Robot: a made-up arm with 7 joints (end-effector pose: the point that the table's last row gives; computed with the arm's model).
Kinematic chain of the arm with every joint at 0, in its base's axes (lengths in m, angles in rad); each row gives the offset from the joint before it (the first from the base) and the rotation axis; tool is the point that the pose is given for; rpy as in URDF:
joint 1: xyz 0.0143 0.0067 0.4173 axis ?
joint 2: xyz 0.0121 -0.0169 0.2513 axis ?
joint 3: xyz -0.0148 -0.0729 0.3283 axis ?
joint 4: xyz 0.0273 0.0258 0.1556 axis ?
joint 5: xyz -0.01 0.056 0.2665 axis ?
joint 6: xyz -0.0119 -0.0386 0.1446 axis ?
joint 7: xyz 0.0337 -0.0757 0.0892 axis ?
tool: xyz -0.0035 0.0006 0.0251 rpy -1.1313 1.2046 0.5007
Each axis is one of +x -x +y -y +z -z.
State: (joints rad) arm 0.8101 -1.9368 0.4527 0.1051 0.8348 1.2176 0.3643
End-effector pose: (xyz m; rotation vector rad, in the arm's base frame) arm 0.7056 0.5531 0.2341 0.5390 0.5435 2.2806
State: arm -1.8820 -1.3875 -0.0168 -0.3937 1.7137 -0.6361 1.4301
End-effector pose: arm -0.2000 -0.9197 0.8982 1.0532 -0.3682 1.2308
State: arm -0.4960 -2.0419 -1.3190 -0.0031 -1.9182 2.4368 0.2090
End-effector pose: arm 0.6093 -0.2893 0.1255 1.4265 -0.5618 -0.7198
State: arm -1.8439 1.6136 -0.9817 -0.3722 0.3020 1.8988 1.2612
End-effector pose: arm 0.2577 0.7848 0.4410 2.0830 -0.3132 0.6106
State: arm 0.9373 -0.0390 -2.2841 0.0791 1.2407 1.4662 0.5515
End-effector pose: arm 0.0663 -0.1663 1.6036 -1.4034 -0.6228 0.2934
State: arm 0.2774 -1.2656 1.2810 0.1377 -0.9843 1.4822 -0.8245
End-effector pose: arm 0.8858 0.1363 1.0992 -2.0290 0.6751 0.9621
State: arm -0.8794 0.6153 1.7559 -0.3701 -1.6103 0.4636 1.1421
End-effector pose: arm -0.6611 0.1943 1.3687 -0.9228 -0.6549 0.3625
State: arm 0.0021 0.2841 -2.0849 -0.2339 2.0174 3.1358 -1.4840
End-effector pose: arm -0.1664 -0.1581 1.4626 -0.2284 -0.4655 -1.9898
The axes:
joint 1: +z
joint 2: -y
joint 3: +z
joint 4: +y
joint 5: +z
joint 6: -y
joint 7: +x

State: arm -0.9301 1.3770 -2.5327 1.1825 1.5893 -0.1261 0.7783
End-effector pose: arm -0.7565 0.2062 0.3865 -0.8789 -1.6022 -0.1589
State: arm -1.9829 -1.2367 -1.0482 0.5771 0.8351 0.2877 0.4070
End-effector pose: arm -0.7332 -0.6521 0.8065 1.3315 0.5685 -0.4013
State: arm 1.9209 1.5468 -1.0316 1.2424 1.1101 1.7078 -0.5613
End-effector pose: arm 0.6879 -0.3674 0.8289 0.4653 -0.9503 1.2201
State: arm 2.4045 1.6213 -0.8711 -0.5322 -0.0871 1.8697 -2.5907
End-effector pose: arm 0.5084 -0.5945 0.4275 -0.1559 1.9585 0.4651
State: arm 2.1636 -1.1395 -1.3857 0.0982 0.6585 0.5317 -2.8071
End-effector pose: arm -0.3080 0.8522 1.0770 1.5655 0.4714 1.8400
